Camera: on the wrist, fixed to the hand. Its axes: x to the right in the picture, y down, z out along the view.
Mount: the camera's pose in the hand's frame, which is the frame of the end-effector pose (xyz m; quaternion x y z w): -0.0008 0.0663 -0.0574 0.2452 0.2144 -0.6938 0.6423
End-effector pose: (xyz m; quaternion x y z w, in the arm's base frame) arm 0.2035 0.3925 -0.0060 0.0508 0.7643 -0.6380 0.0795
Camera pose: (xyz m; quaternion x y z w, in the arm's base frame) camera 0.2129 0.4609 -0.0600 0.3413 -0.3867 0.6414 0.5679
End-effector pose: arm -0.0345 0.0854 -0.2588 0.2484 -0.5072 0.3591 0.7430
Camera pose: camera -0.0537 0.1683 -0.2800 0.6166 0.0939 -0.1072 0.7742
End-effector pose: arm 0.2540 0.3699 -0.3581 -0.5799 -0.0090 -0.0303 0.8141
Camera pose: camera 0.2560 0.3373 -0.4395 -0.1601 -0.2410 -0.7064 0.6460
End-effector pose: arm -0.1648 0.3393 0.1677 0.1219 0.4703 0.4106 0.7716
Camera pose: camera -0.2468 0.3693 0.1760 -0.1468 0.6528 -0.3608 0.6498
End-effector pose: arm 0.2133 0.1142 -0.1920 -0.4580 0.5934 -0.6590 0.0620
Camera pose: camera 0.1443 0.1372 -0.2409 0.5494 0.0849 0.7100 0.4323
